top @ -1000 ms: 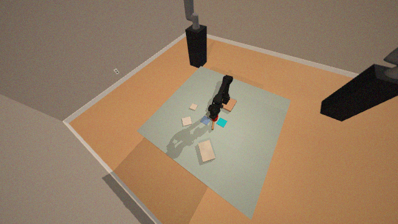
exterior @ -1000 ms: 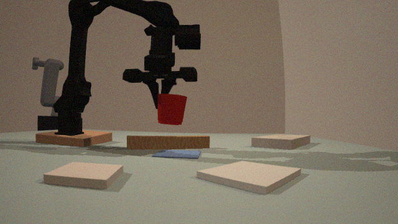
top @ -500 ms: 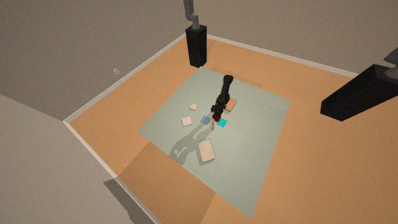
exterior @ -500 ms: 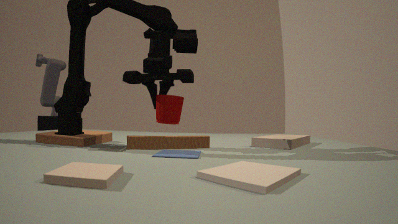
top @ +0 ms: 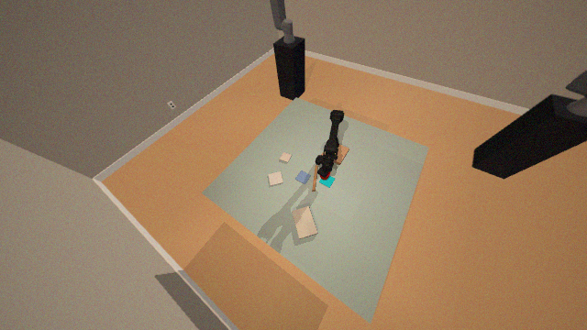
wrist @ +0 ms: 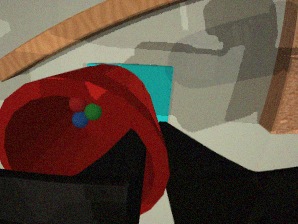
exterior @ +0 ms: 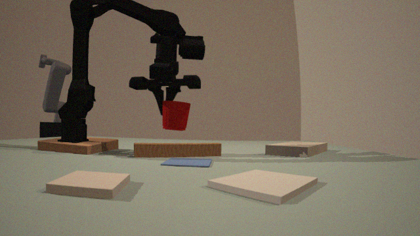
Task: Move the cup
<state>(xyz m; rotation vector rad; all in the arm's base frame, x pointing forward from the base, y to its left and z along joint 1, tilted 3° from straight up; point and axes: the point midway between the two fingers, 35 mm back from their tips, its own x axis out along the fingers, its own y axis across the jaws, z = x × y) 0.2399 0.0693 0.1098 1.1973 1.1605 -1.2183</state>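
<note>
My gripper tip is now 20 mm short of the cyan pad, 30 mm to the right of it and 110 mm above it. Round my gripper tip: long wooden bar: 50 mm ahead, 60 mm to the right, 90 mm below; then red cup: 30 mm ahead.
</note>
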